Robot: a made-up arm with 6 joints.
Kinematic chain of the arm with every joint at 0, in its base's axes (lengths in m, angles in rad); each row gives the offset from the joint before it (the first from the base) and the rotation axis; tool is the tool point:
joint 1: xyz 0 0 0.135 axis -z
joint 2: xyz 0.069 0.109 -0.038 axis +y
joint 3: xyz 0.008 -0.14 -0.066 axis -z
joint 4: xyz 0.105 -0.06 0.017 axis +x
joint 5: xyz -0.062 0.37 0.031 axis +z
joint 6: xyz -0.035 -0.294 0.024 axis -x
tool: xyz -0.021 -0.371 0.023
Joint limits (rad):
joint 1: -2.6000..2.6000
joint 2: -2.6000..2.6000
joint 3: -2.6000..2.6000
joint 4: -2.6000..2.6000
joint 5: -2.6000..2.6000
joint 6: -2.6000..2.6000
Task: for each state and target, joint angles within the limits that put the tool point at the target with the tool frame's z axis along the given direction. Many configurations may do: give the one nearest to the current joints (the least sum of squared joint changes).
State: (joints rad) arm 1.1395 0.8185 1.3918 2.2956 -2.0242 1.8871
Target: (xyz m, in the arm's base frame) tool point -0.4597 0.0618 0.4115 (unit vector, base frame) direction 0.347 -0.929 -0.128
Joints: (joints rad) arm 0.5095 0.6429 1.3503 2.4822 -1.8232 2.2130
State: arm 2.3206 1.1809 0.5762 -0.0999 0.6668 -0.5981
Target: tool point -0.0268 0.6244 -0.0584 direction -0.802 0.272 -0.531
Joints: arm 2.6000 1.7557 1.1819 -0.5037 1.3378 -0.8937
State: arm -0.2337 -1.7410 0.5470 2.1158 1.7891 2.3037
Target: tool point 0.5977 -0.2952 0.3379 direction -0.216 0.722 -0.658
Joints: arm -0.9172 -2.2005 0.0985 2.6000 2.0476 1.8743
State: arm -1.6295 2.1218 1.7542 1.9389 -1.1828 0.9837
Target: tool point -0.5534 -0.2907 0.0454 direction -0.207 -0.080 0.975
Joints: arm -2.0948 2.0221 2.2133 2.1634 -1.1864 0.3978
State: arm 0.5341 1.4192 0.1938 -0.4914 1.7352 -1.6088
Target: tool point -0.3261 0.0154 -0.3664 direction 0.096 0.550 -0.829
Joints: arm -0.1978 1.3124 -0.5820 -0.8568 1.5606 -1.6074
